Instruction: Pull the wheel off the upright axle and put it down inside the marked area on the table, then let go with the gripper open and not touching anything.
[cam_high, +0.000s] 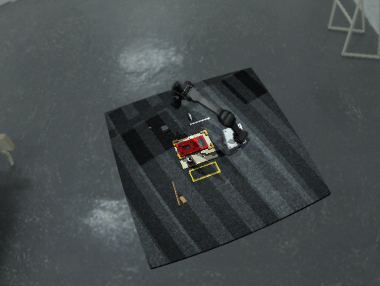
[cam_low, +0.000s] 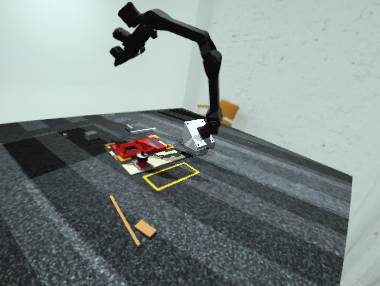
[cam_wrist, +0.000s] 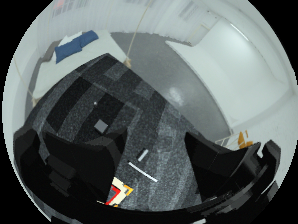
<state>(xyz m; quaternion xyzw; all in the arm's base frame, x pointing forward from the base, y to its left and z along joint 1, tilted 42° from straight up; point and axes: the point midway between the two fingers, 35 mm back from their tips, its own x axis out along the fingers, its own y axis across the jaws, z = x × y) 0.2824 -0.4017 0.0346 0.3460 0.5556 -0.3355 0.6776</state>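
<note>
Now: the wheel 31 cm to the left of my gripper tip, 29 cm below it and 7 cm ahead of it. Round my gripper tip: grey cube: 32 cm below, 12 cm ahead, 2 cm to the right; wooden stick: 48 cm to the left, 33 cm below, 25 cm ahead.
</note>
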